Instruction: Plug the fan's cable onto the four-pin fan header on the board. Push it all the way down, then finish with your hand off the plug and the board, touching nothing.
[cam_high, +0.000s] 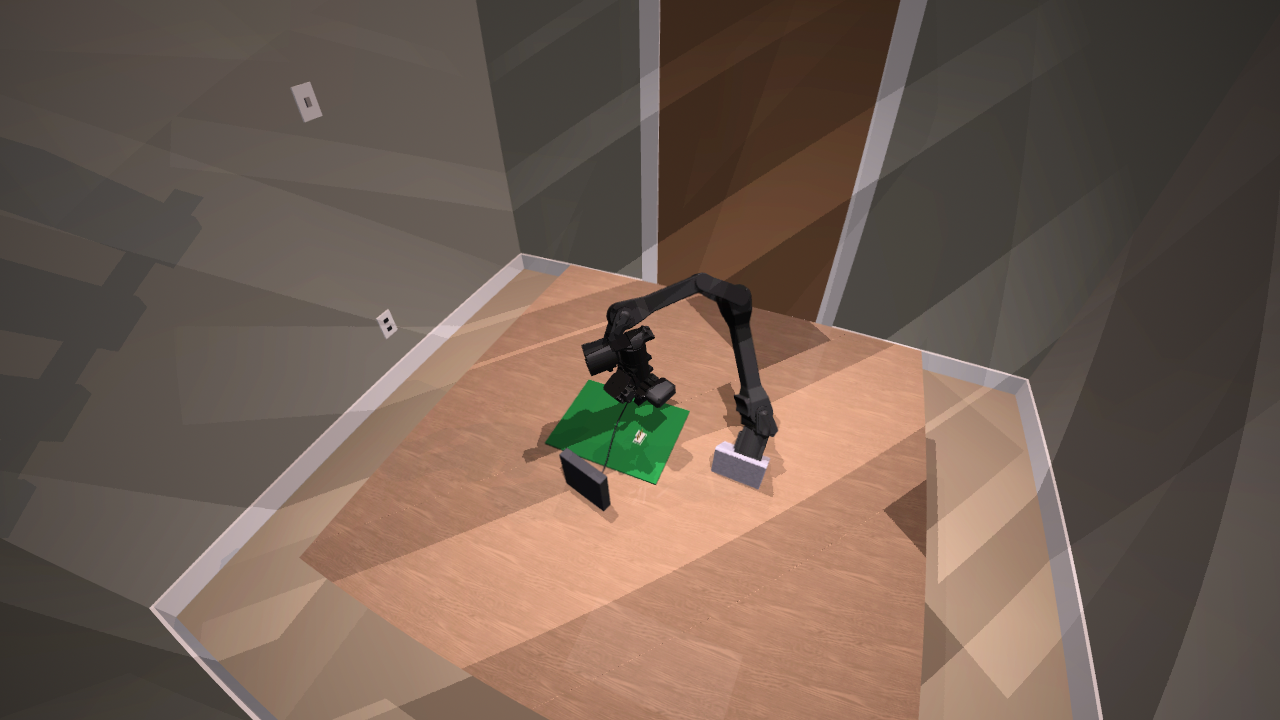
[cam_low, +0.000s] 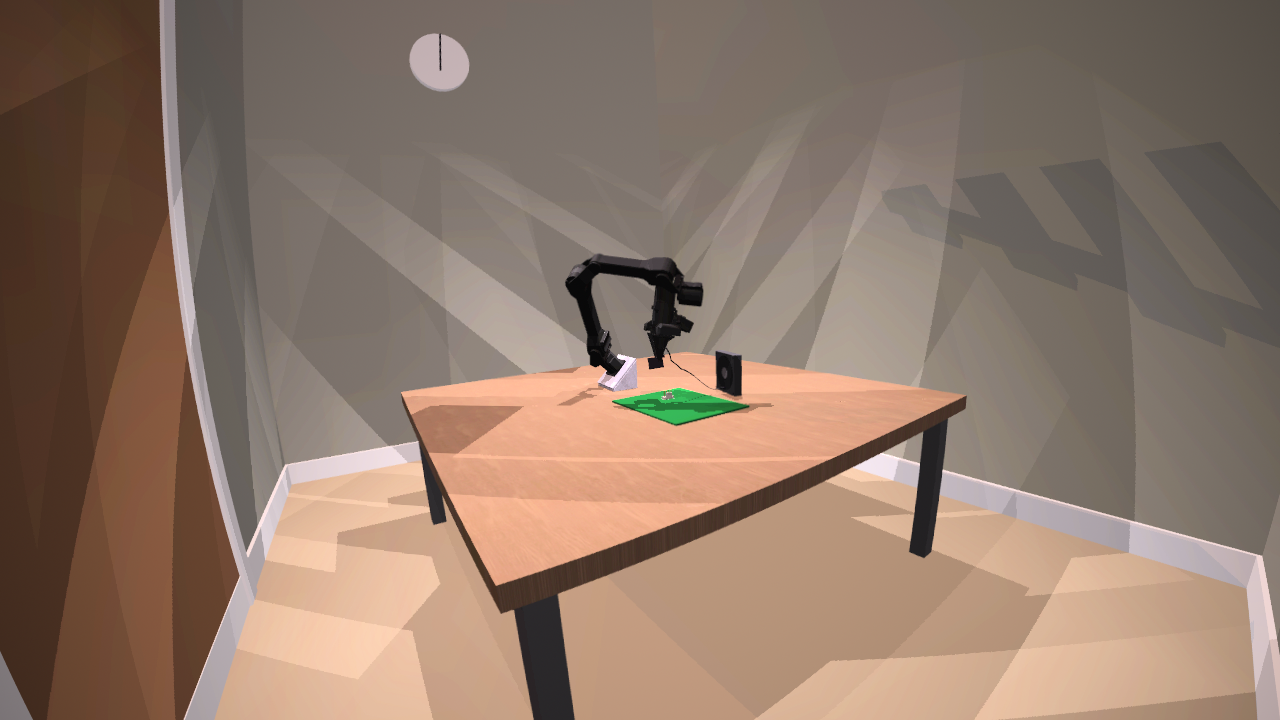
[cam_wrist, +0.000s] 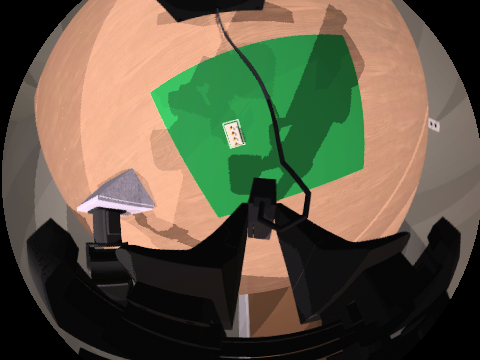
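My gripper tip is now 50 mm short of the green board, 30 mm to the right of it and 140 mm above it. Also, from my gripper tip: black fan: 30 mm ahead, 220 mm to the left, 60 mm below; black plug: 10 mm to the right, 10 mm below.
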